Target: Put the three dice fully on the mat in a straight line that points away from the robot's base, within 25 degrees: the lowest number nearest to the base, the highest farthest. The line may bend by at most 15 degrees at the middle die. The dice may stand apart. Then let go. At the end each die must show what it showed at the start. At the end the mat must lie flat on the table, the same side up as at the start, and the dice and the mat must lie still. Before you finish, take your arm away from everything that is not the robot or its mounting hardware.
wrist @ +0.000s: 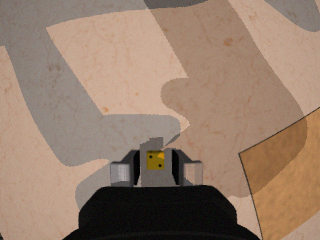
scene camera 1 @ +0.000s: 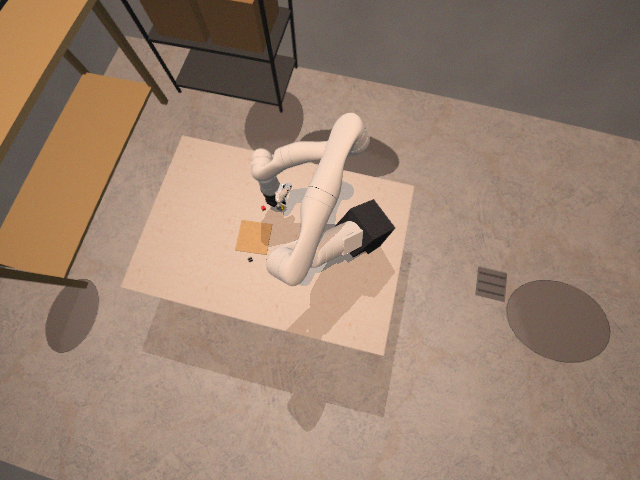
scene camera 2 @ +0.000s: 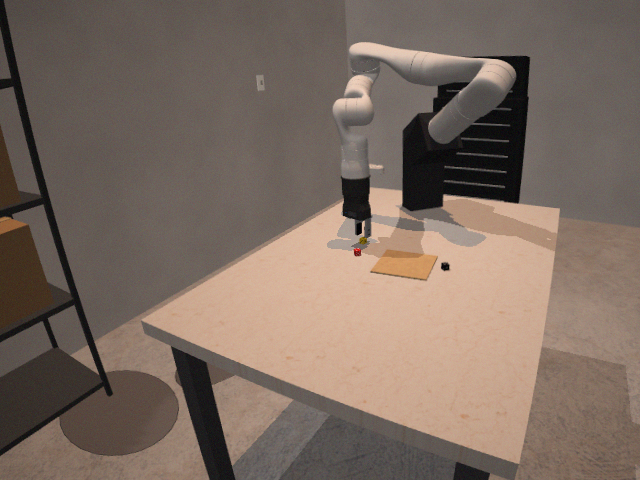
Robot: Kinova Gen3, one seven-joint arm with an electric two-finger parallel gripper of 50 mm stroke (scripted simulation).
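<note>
A tan mat (scene camera 2: 410,265) is visible; scene camera 1 also shows the mat (scene camera 1: 253,237). My gripper (scene camera 2: 363,235) is visible too, and the wrist view likewise shows the gripper (wrist: 155,162).
</note>
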